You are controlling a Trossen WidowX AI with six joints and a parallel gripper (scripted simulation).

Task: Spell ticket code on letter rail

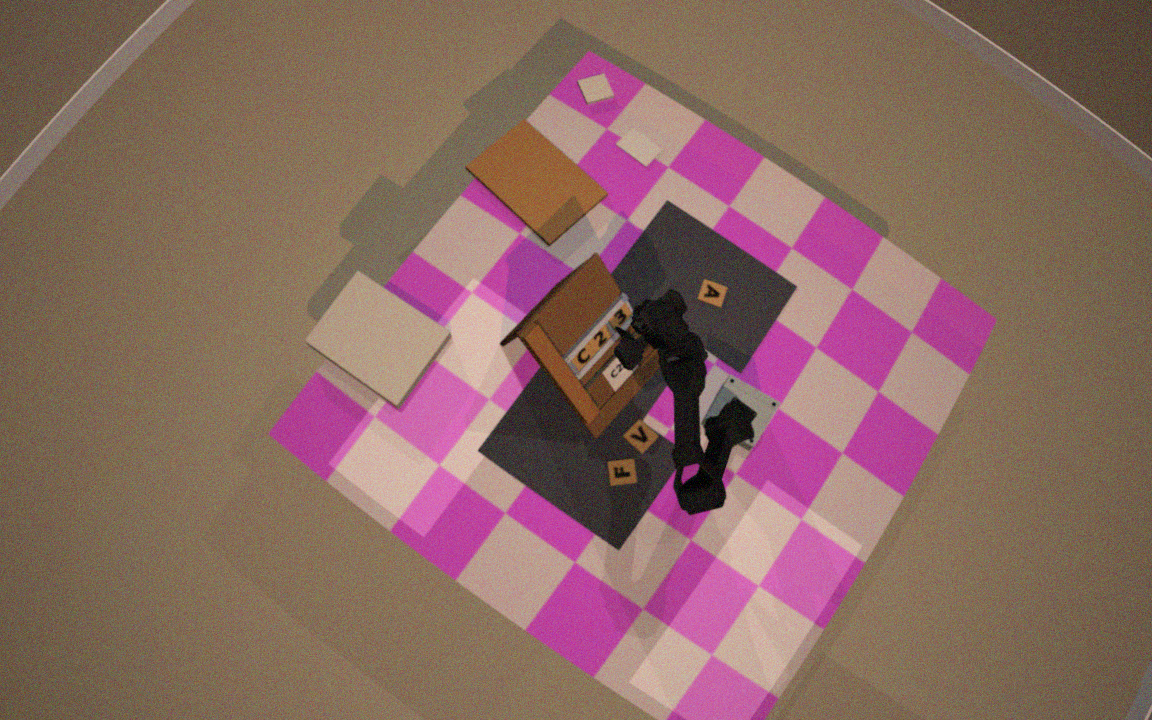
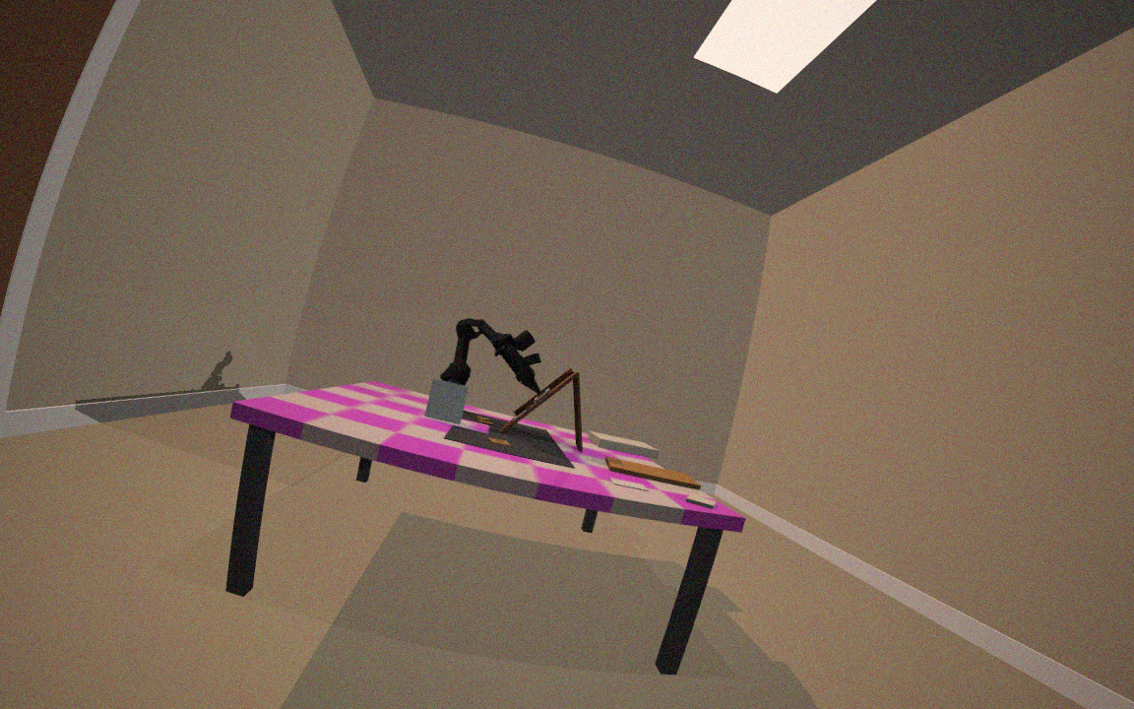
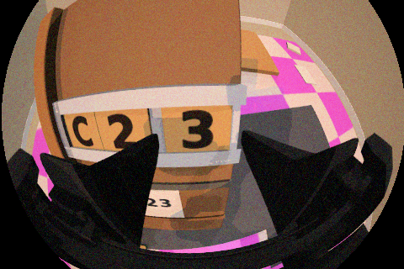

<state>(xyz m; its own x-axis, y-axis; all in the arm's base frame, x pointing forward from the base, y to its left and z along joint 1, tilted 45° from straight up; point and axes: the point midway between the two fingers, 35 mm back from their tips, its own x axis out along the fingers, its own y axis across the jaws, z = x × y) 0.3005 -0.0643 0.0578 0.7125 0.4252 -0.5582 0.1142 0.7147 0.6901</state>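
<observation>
My gripper tip is now 10 mm short of the 3 tile and 10 mm above it. The rest, counted from my gripper tip: c tile: 120 mm to the left, 30 mm ahead, 10 mm below; 2 tile: 70 mm to the left, 20 mm ahead, 10 mm below; white ticket: 100 mm below, 70 mm to the left, 40 mm behind.
</observation>
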